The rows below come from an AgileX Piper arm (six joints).
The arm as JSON. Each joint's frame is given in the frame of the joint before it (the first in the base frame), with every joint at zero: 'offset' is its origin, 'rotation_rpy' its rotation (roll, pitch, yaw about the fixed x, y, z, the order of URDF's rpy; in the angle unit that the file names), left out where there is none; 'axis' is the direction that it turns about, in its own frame. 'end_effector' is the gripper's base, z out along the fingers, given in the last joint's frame.
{
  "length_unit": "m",
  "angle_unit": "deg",
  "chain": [
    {
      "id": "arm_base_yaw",
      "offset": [
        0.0,
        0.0,
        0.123
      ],
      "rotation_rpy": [
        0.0,
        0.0,
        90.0
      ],
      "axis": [
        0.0,
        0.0,
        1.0
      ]
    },
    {
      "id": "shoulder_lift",
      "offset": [
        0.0,
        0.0,
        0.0
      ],
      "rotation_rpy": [
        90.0,
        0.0,
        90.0
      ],
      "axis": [
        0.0,
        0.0,
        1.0
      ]
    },
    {
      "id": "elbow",
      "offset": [
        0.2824,
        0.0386,
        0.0
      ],
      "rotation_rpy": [
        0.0,
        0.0,
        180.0
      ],
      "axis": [
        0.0,
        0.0,
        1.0
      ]
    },
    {
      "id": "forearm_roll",
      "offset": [
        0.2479,
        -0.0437,
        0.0
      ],
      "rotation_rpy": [
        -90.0,
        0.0,
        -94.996
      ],
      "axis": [
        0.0,
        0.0,
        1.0
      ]
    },
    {
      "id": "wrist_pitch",
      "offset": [
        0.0,
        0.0,
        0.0
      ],
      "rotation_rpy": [
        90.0,
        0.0,
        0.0
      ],
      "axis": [
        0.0,
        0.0,
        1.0
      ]
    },
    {
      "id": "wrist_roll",
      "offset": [
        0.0,
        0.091,
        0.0
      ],
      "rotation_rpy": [
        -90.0,
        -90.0,
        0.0
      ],
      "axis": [
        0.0,
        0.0,
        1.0
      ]
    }
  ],
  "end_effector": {
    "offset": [
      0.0,
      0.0,
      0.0
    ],
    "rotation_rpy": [
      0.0,
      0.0,
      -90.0
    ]
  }
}
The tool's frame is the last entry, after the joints.
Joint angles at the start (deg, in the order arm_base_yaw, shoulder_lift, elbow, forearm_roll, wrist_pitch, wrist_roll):
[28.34, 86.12, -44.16, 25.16, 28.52, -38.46]
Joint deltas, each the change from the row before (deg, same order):
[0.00, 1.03, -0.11, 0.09, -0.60, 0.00]
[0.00, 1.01, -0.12, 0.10, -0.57, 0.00]
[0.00, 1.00, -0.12, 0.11, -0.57, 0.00]
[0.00, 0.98, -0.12, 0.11, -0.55, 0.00]
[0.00, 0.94, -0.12, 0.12, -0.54, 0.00]
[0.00, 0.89, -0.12, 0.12, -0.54, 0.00]
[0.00, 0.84, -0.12, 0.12, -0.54, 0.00]
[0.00, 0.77, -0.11, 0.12, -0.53, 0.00]
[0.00, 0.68, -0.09, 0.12, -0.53, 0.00]
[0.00, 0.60, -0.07, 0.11, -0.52, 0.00]
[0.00, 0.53, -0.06, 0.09, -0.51, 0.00]
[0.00, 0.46, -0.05, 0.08, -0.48, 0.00]
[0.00, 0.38, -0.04, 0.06, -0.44, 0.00]
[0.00, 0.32, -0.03, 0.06, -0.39, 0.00]
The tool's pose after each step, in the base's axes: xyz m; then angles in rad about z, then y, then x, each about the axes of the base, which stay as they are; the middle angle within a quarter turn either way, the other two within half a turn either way. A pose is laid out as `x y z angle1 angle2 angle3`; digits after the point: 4 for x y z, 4 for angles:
0.2340 0.1469 0.1905 2.2611 0.2943 -2.7294
0.2363 0.1478 0.1865 2.2675 0.2914 -2.7355
0.2385 0.1486 0.1825 2.2739 0.2885 -2.7414
0.2406 0.1495 0.1785 2.2801 0.2856 -2.7472
0.2425 0.1502 0.1746 2.2862 0.2830 -2.7526
0.2444 0.1510 0.1710 2.2920 0.2812 -2.7576
0.2463 0.1517 0.1676 2.2975 0.2800 -2.7622
0.2480 0.1523 0.1644 2.3026 0.2796 -2.7662
0.2495 0.1528 0.1616 2.3073 0.2801 -2.7696
0.2509 0.1532 0.1591 2.3115 0.2814 -2.7725
0.2521 0.1536 0.1569 2.3150 0.2833 -2.7751
0.2533 0.1539 0.1550 2.3181 0.2857 -2.7773
0.2543 0.1541 0.1534 2.3206 0.2883 -2.7790
0.2551 0.1543 0.1521 2.3228 0.2908 -2.7804

